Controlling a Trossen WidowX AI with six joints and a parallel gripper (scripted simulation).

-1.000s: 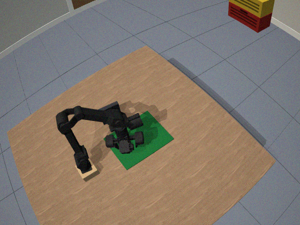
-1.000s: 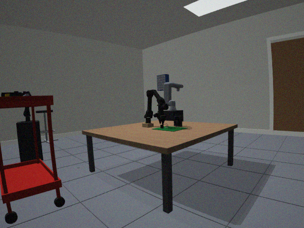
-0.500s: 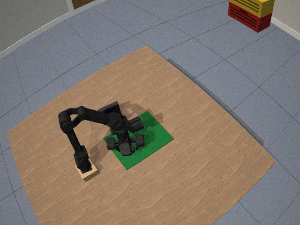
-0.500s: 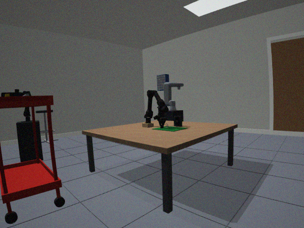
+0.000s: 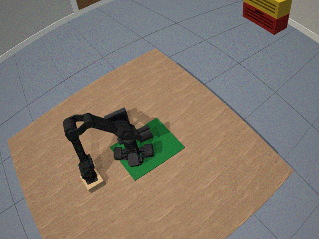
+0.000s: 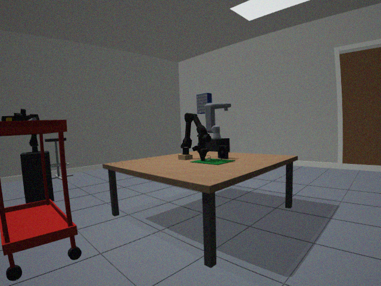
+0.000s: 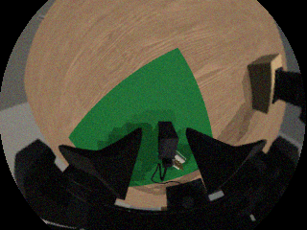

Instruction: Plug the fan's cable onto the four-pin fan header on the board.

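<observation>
Right now the white four-pin header is 80 mm to the left of my gripper tip and 20 mm below it. From my gripper tip the other things lie so: green board (80 mm ahead, 50 mm to the left, 30 mm below); black plug (10 mm to the left, 10 mm above); black fan (10 mm ahead, 240 mm to the left, 40 mm above).
</observation>
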